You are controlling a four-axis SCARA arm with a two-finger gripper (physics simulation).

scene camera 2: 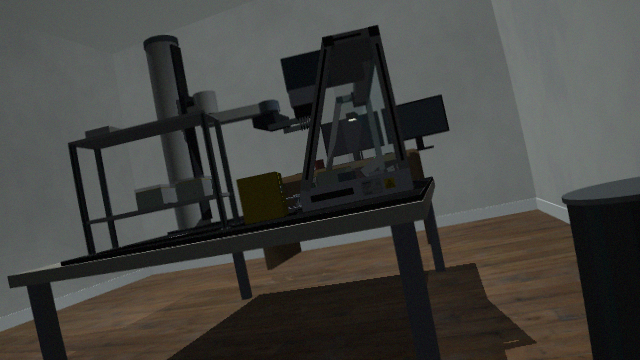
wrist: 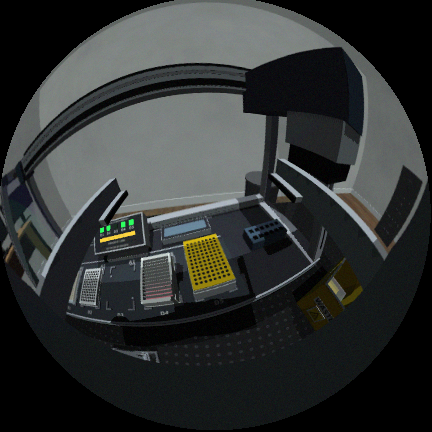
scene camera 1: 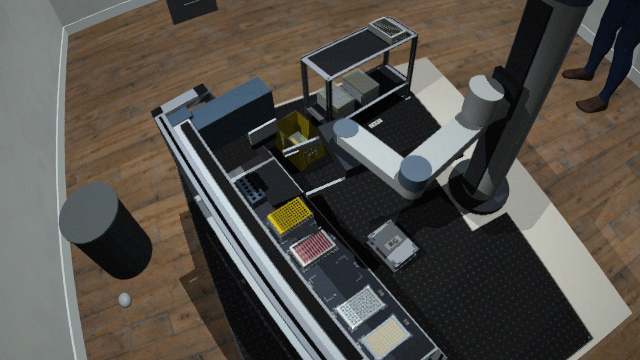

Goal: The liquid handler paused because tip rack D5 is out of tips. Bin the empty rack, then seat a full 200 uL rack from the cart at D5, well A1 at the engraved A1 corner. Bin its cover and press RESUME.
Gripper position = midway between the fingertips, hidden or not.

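Scene camera 1: my gripper [scene camera 1: 294,173], holding nothing. Scene camera 2: my gripper [scene camera 2: 313,120]. Wrist view: my gripper [wrist: 194,171], pipetting head [wrist: 324,146].
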